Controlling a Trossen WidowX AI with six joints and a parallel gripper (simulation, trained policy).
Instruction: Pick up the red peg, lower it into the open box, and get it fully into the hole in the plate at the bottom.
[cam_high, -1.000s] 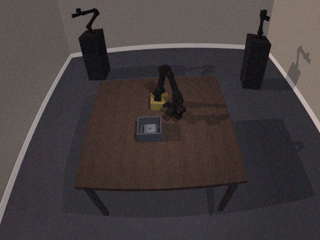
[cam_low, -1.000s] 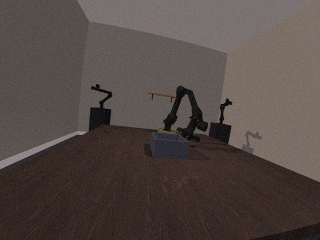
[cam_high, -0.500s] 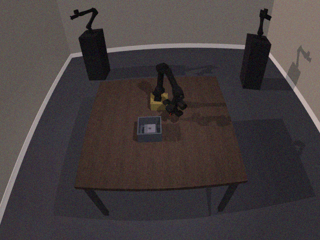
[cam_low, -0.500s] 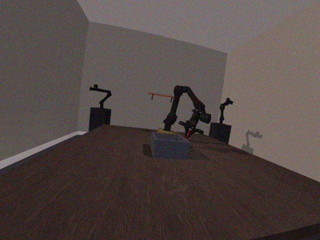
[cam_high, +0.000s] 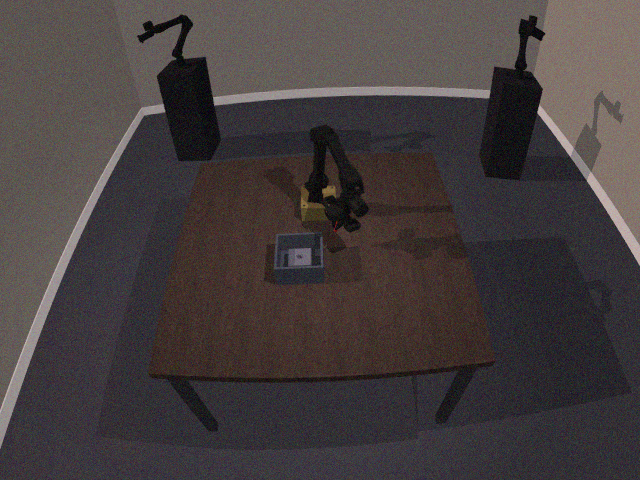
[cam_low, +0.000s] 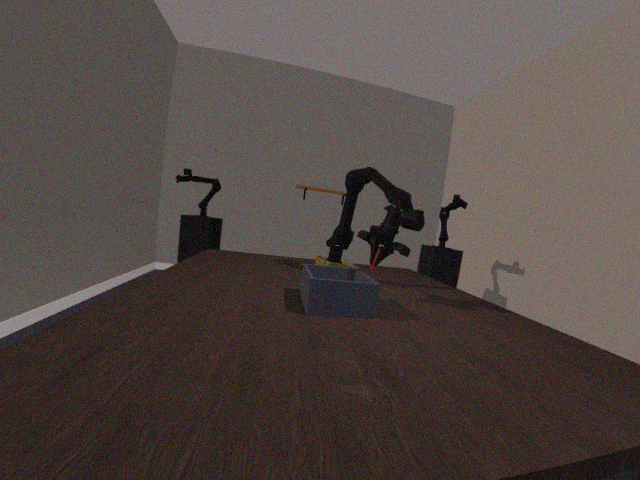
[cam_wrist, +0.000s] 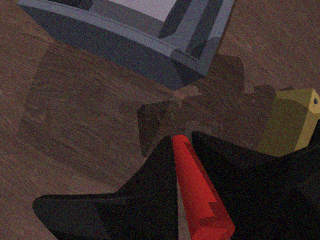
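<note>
The pale plate is 11 cm ahead of my gripper tip, 13 cm to the right of it and 7 cm below it. The rest, counted from my gripper tip: red peg 1 cm behind, 1 cm to the left, 2 cm above; then grey-blue box 11 cm ahead, 13 cm to the right, 9 cm below.
</note>
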